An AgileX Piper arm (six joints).
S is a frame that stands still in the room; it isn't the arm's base.
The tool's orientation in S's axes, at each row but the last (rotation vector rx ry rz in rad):
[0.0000 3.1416 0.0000]
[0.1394 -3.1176 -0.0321]
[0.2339 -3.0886 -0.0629]
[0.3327 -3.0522 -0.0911]
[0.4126 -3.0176 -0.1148]
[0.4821 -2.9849 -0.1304]
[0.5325 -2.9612 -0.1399]
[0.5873 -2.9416 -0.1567]
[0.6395 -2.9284 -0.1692]
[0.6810 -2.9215 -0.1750]
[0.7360 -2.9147 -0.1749]
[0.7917 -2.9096 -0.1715]
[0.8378 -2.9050 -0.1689]
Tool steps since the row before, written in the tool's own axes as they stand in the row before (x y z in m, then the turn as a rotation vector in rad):
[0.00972 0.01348 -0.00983 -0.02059 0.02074 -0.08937]
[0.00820 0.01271 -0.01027 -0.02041 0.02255 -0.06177]
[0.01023 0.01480 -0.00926 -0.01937 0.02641 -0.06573]
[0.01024 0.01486 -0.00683 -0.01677 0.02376 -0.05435]
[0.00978 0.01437 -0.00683 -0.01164 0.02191 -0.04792]
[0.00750 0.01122 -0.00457 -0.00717 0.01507 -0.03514]
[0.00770 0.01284 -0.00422 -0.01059 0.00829 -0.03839]
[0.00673 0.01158 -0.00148 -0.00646 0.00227 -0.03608]
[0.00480 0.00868 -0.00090 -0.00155 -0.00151 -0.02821]
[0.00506 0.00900 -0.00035 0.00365 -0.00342 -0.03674]
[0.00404 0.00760 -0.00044 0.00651 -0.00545 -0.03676]
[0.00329 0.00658 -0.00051 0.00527 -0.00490 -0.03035]
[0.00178 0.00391 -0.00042 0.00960 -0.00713 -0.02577]
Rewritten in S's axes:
[-0.00972 0.01348 0.00983 0.02059 0.02074 0.08937]
[-0.00908 0.01172 0.01070 0.01965 0.02307 0.06182]
[-0.01189 0.01273 0.01030 0.01823 0.02658 0.06599]
[-0.01262 0.01191 0.00843 0.01540 0.02401 0.05464]
[-0.01247 0.01073 0.00884 0.01031 0.02124 0.04852]
[-0.00995 0.00792 0.00643 0.00658 0.01420 0.03561]
[-0.01092 0.00899 0.00648 0.01253 0.00885 0.03767]
[-0.01026 0.00791 0.00372 0.01065 0.00189 0.03510]
[-0.00770 0.00575 0.00263 0.00651 -0.00296 0.02738]
[-0.00832 0.00573 0.00217 0.00406 -0.00768 0.03605]
[-0.00698 0.00468 0.00192 0.00251 -0.01083 0.03605]
[-0.00601 0.00392 0.00172 0.00236 -0.00923 0.02970]
[-0.00348 0.00230 0.00109 -0.00075 -0.01308 0.02521]

